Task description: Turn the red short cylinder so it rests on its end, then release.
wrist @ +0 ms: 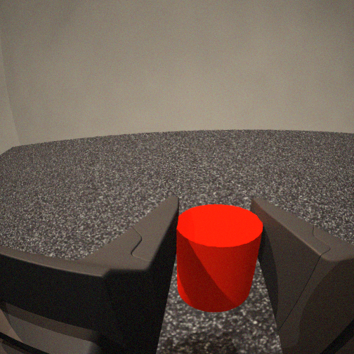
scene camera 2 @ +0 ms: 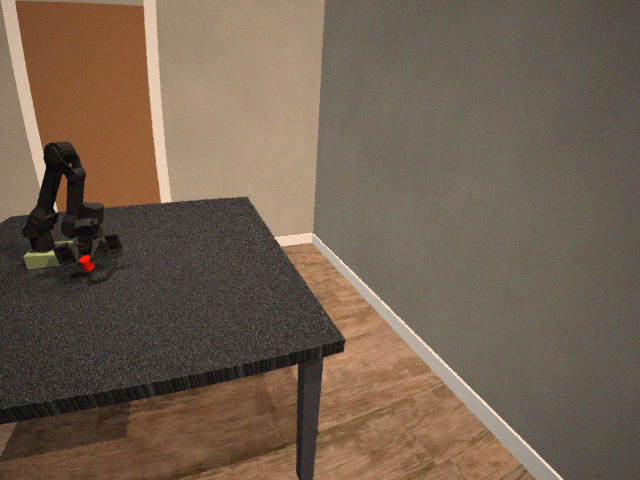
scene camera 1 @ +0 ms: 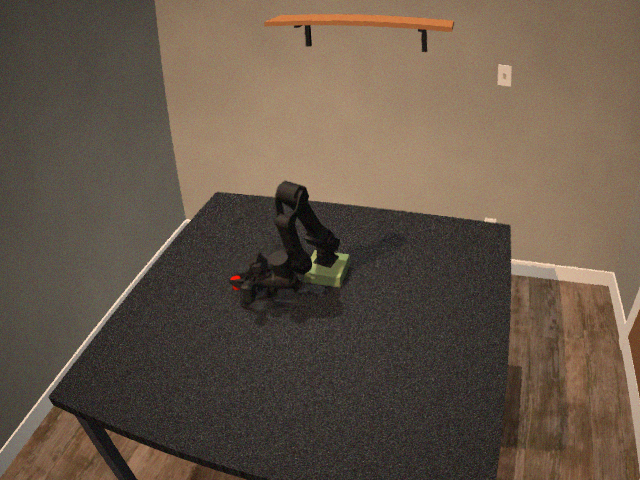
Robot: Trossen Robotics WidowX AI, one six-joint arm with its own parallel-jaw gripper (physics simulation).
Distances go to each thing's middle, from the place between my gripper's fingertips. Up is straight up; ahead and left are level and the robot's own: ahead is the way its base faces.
I see my gripper 20 mm to the right of the red short cylinder [wrist: 217, 245] and 10 mm above it.
